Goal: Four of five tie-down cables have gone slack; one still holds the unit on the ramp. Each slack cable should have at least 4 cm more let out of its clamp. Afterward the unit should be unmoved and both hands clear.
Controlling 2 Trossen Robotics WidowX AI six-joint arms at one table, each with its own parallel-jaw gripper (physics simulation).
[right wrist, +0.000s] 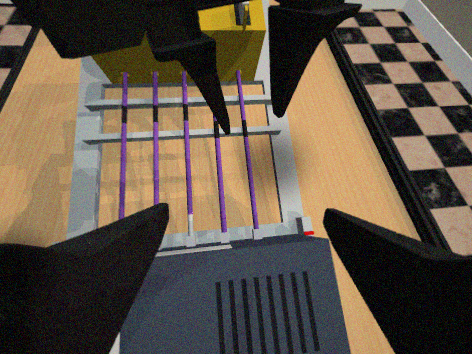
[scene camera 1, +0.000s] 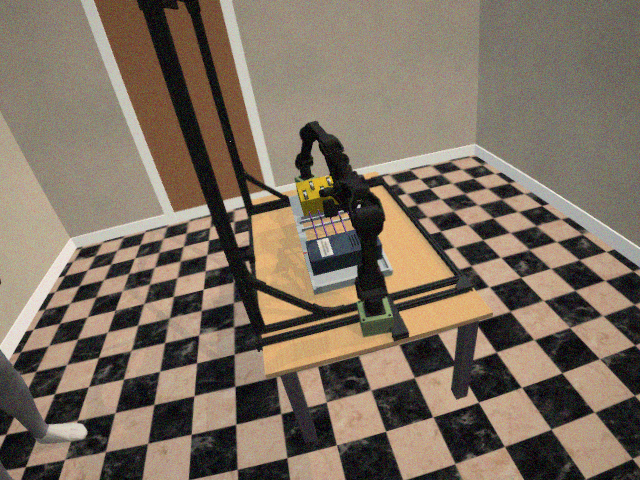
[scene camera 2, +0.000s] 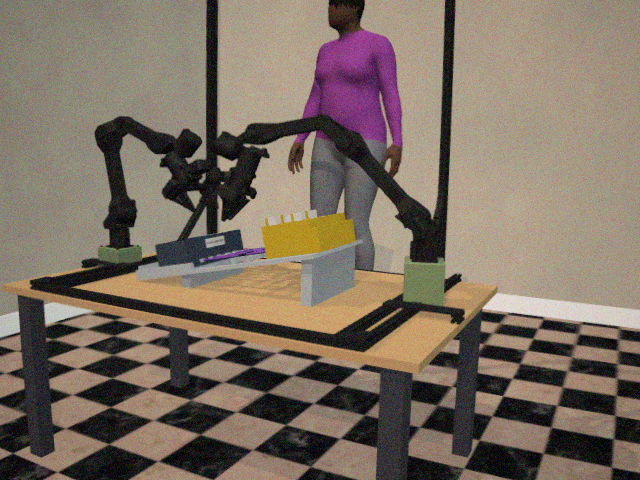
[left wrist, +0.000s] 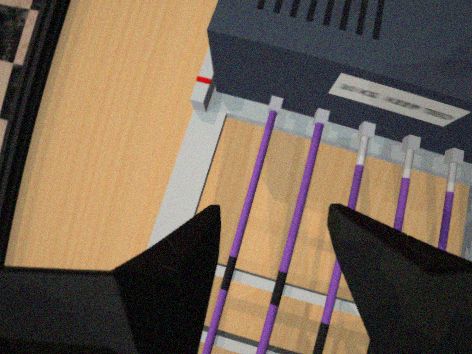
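Note:
The dark blue unit rests on the grey ramp. Five purple cables run from it to the yellow clamp block. In the right wrist view, the black bands of the two rightmost cables lie near the lower crossbar, the other three near the upper one. My left gripper is open and empty above the cables, its fingers partly apart. My right gripper is wide open and empty above the unit's cable end.
A red mark shows on the ramp beside the unit's corner. Two grey crossbars span the ramp opening under the cables. Black rails and posts frame the wooden table. A person in purple stands behind it.

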